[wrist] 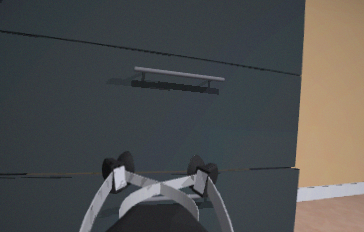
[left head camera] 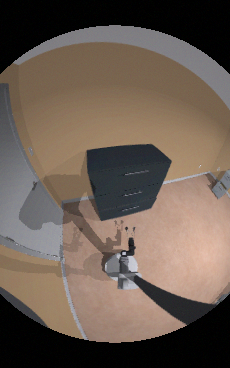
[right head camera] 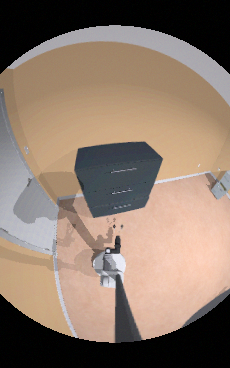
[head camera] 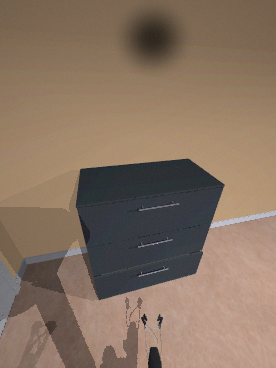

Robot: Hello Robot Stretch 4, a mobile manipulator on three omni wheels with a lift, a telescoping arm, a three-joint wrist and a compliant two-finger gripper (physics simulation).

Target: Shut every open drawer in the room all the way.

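Frame: origin at the robot's base, x right, y up, z back, level; metres.
Seen in the pictures: gripper, fingertip midpoint: (wrist: 161, 166) (left head camera: 129, 225) (right head camera: 117, 223) (head camera: 151, 313).
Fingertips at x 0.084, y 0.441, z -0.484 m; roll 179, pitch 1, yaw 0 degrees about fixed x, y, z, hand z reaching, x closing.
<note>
Pixels of each thing's middle, then the offset from my fingertips to it. "spot": a spot on its surface instead.
- middle drawer, surface spot: (wrist: 75, 120) spot: dx -0.218, dy +0.026, dz -0.307 m
- grey door, surface spot: (left head camera: 15, 185) spot: dx -1.061, dy +0.665, dz +0.015 m
A dark chest of three drawers (head camera: 145, 182) (left head camera: 127, 155) (right head camera: 117, 152) stands against the wall. Its top drawer (head camera: 110, 220) and middle drawer (head camera: 115, 255) (wrist: 75, 120) look flush. The bottom drawer (head camera: 115, 286) (wrist: 260, 200) sticks out slightly, with a small step at its right end and a thin pale line along its upper seam in the wrist view. My gripper (head camera: 152, 320) (left head camera: 130, 230) (right head camera: 118, 227) (wrist: 161, 166) is open and empty, in front of the bottom drawer and apart from it. In the wrist view its fingers hide part of the bottom handle.
A small grey cabinet (left head camera: 220, 189) (right head camera: 220, 190) stands far right, partly cut off; a pale patch shows on it in the right head view, but I cannot tell how its drawers stand. A grey door (left head camera: 15, 185) (right head camera: 12, 175) is at the left.
</note>
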